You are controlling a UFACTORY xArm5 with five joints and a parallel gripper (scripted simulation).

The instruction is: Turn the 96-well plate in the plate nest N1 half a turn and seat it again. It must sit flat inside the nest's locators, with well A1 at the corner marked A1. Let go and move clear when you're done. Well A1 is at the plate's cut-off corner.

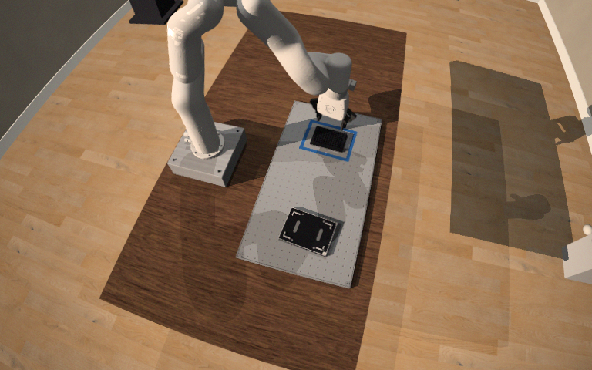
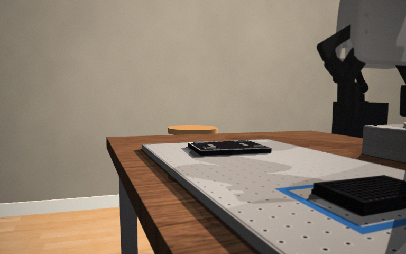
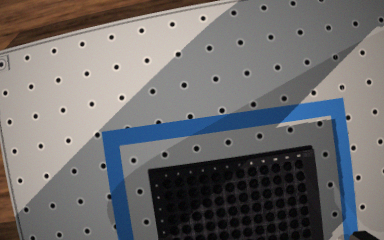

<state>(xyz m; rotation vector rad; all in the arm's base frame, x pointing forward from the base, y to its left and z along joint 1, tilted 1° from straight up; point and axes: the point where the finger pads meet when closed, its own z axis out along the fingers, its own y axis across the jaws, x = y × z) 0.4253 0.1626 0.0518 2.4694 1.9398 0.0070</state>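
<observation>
Now: hand 10 cm above the black 96-well plate. Round my hand: black plate nest (39 cm to the right, 10 cm below).
</observation>
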